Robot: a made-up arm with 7 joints. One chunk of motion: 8 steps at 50 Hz.
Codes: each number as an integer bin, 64 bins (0 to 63) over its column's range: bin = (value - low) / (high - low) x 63, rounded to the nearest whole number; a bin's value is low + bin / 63 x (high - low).
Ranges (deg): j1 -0.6..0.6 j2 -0.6..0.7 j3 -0.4..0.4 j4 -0.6..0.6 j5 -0.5..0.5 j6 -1..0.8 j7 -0.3..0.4
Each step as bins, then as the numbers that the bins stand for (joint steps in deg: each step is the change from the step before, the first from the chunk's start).
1 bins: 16 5 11 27 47 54 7
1 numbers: -0.295 -0.497 -0.260 -0.086 0.246 0.543 -0.222
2 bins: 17 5 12 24 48 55 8
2 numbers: -0.276 -0.497 -0.248 -0.143 0.262 0.571 -0.211
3 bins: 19 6 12 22 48 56 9
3 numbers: -0.238 -0.476 -0.248 -0.181 0.262 0.600 -0.200
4 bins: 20 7 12 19 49 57 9
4 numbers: -0.219 -0.456 -0.248 -0.238 0.278 0.629 -0.200
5 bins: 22 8 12 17 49 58 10
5 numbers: -0.181 -0.435 -0.248 -0.276 0.278 0.657 -0.189
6 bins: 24 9 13 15 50 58 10
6 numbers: -0.143 -0.414 -0.235 -0.314 0.294 0.657 -0.189
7 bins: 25 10 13 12 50 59 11
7 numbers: -0.124 -0.394 -0.235 -0.371 0.294 0.686 -0.178
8 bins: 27 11 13 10 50 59 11
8 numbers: -0.086 -0.373 -0.235 -0.410 0.294 0.686 -0.178
